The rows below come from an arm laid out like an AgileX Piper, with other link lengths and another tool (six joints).
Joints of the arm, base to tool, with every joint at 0 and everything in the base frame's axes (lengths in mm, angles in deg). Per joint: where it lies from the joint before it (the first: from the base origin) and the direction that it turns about. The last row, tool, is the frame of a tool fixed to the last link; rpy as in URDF.
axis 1: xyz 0 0 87.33 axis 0 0 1
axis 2: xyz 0 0 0 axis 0 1 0
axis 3: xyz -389.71 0 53.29 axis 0 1 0
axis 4: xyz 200.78 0 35.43 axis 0.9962 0 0.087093
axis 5: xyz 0 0 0 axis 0 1 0
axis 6: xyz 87.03 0 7.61 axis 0.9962 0 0.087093
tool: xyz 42.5 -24 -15.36 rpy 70.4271 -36.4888 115.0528
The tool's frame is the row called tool.
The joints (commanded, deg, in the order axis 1, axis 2, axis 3, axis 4, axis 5, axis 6), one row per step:
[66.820, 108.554, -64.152, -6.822, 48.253, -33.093]
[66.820, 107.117, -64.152, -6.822, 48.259, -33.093]
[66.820, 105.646, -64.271, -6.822, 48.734, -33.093]
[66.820, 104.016, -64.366, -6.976, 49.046, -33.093]
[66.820, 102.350, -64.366, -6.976, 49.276, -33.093]
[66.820, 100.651, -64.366, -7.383, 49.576, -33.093]
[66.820, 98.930, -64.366, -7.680, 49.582, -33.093]
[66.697, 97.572, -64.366, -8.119, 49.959, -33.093]
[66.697, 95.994, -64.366, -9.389, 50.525, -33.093]
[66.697, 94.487, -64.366, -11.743, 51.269, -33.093]
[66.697, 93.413, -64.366, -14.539, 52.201, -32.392]
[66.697, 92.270, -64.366, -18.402, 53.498, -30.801]
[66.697, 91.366, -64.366, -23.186, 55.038, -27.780]
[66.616, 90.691, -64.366, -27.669, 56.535, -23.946]
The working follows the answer.
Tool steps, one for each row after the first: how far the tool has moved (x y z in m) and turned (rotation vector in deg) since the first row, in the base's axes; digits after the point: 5 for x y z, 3 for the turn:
[-0.00116, -0.00270, 0.00869, 1.315, -0.564, -0.001]
[-0.00258, -0.00623, 0.01782, 2.330, -1.036, -0.045]
[-0.00391, -0.01011, 0.02783, 3.574, -1.726, 0.017]
[-0.00573, -0.01447, 0.03751, 4.889, -2.308, -0.008]
[-0.00707, -0.01944, 0.04747, 6.037, -3.186, 0.191]
[-0.00852, -0.02409, 0.05742, 7.516, -4.091, 0.348]
[-0.00908, -0.02916, 0.06515, 8.258, -4.855, 0.415]
[-0.00934, -0.03536, 0.07448, 8.749, -6.293, 1.009]
[-0.00791, -0.04228, 0.08407, 8.631, -8.524, 2.096]
[-0.00546, -0.04884, 0.09161, 7.910, -10.856, 2.629]
[-0.00177, -0.05720, 0.10044, 6.752, -13.969, 2.651]
[0.00333, -0.06616, 0.10920, 5.272, -17.706, 1.557]
[0.00835, -0.07470, 0.11705, 4.110, -21.245, -0.631]

Tool pose at each row, in the base's axes (x y z in m, rotation vector in deg; rounded; the steps above come from the unrounded poses):
[0.17544, 0.30336, 0.19962, -37.639, -164.756, -7.929]
[0.17428, 0.30066, 0.20831, -37.463, -164.946, -10.018]
[0.17286, 0.29714, 0.21744, -37.392, -165.100, -11.653]
[0.17153, 0.29325, 0.22744, -37.143, -165.407, -13.689]
[0.16971, 0.28889, 0.23713, -36.987, -165.542, -15.800]
[0.16837, 0.28392, 0.24708, -36.564, -166.050, -17.770]
[0.16692, 0.27927, 0.25703, -36.131, -166.434, -20.237]
[0.16636, 0.27421, 0.26477, -35.956, -166.897, -21.617]
[0.16610, 0.26801, 0.27410, -35.117, -168.216, -22.866]
[0.16753, 0.26109, 0.28369, -33.716, -170.622, -23.536]
[0.16998, 0.25452, 0.29123, -33.242, -173.194, -23.463]
[0.17367, 0.24616, 0.30005, 33.230, 174.200, 22.871]
[0.17876, 0.23720, 0.30882, 33.943, 170.109, 21.567]
[0.18378, 0.22866, 0.31667, 36.173, 165.818, 20.880]

